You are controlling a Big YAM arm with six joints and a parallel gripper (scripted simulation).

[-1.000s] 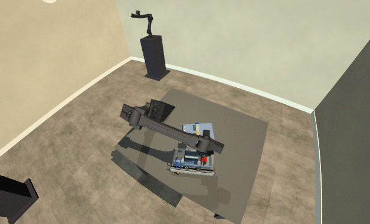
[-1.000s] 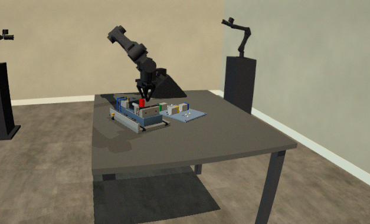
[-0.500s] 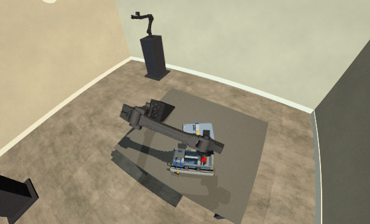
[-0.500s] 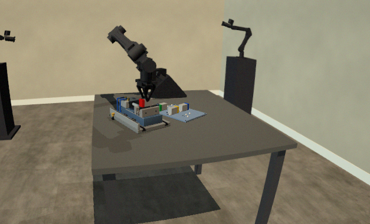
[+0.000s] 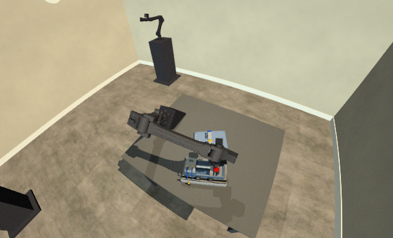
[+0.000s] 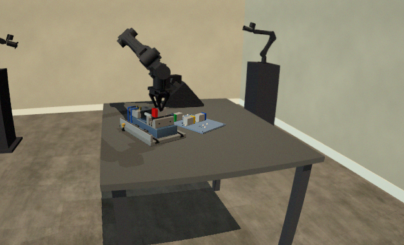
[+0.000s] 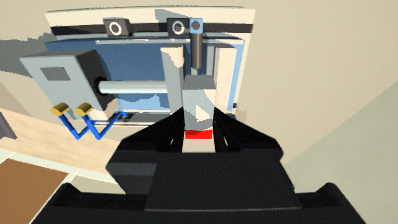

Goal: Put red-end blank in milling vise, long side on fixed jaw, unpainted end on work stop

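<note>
Now: the grey bar with red end 2 cm below my hand. Also, from my hand: fixed jaw (6 cm below, 2 cm to the left, 2 cm ahead); moving jaw (6 cm below, 3 cm behind, 1 cm to the right); work stop rod (5 cm to the left, 5 cm below, 2 cm behind).
</note>
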